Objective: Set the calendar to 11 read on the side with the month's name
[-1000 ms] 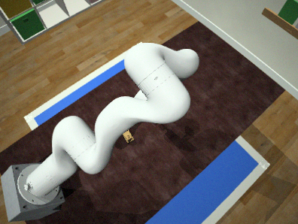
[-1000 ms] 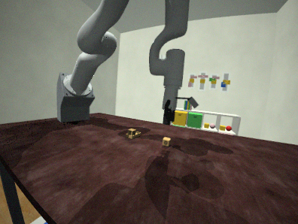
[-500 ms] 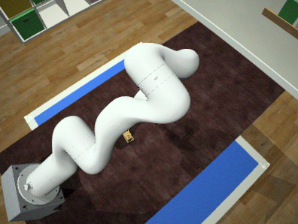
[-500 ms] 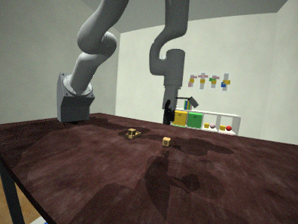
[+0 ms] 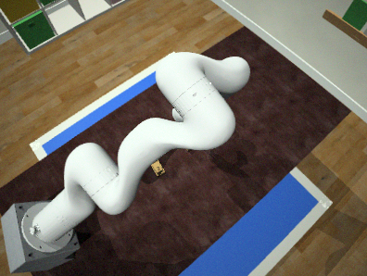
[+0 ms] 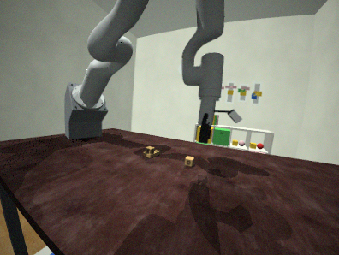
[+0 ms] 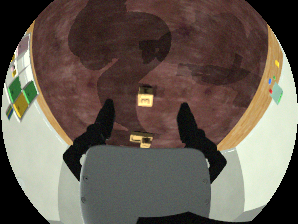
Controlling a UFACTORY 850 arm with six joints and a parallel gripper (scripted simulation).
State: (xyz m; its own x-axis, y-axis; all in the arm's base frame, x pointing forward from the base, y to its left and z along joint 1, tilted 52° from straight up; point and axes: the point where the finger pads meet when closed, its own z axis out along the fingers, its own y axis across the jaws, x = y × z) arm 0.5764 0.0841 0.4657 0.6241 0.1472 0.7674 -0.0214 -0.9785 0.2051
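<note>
My hand is 50 mm past the cube and 110 mm above it. The rest, counted from my hand: wooden tray (240 mm behind, 20 mm to the left, 120 mm below).
</note>
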